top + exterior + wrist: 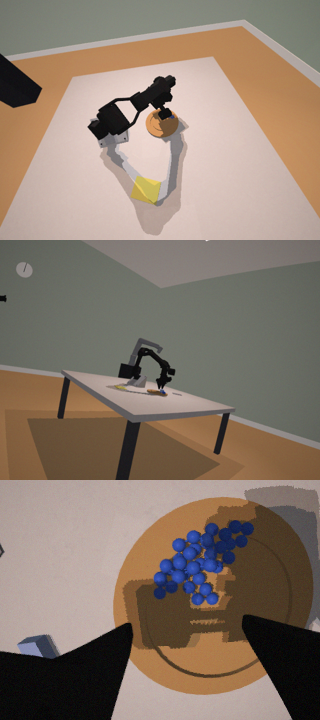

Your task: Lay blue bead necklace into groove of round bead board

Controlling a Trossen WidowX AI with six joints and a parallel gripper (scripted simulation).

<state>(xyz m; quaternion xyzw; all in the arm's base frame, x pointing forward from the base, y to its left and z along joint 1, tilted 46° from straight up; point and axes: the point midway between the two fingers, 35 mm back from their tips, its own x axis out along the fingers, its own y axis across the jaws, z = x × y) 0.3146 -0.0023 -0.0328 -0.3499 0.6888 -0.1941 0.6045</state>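
Right now the round bead board is 4 cm to the right of my gripper tip and 3 cm below it. Round my gripper tip: yellow square patch 36 cm to the right, 16 cm behind, 4 cm below; flat grey tile 27 cm to the left, 4 cm below, 4 cm ahead; light blue cube 16 cm to the left, 9 cm behind, 3 cm below.
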